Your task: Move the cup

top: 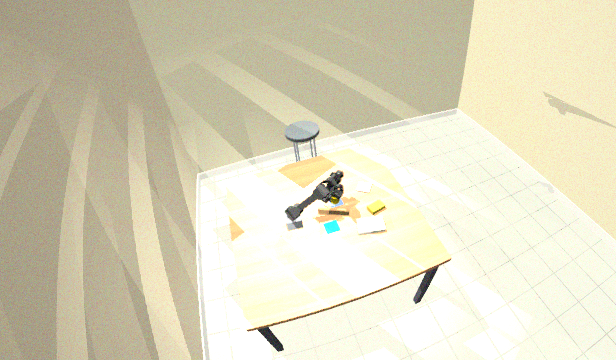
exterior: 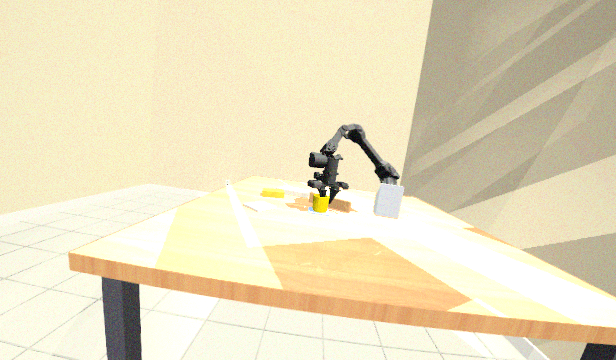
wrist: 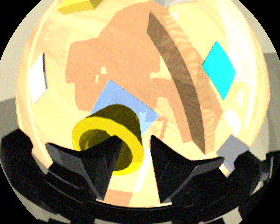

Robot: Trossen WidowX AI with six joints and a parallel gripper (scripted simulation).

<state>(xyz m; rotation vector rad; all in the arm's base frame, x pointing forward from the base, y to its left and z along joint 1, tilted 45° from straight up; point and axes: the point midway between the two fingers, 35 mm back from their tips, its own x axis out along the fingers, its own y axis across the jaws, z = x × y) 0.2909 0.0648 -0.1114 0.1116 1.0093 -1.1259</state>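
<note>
My gripper tip is now 4 cm past the cyan pad, 20 cm to the left of it and 4 cm above it. From my gripper tip the other things lie so: yellow cup 2 cm ahead, 2 cm to the left; brown plank 1 cm behind, 9 cm to the right, 2 cm below; yellow block 29 cm ahead, 12 cm to the right, 2 cm below.
</note>
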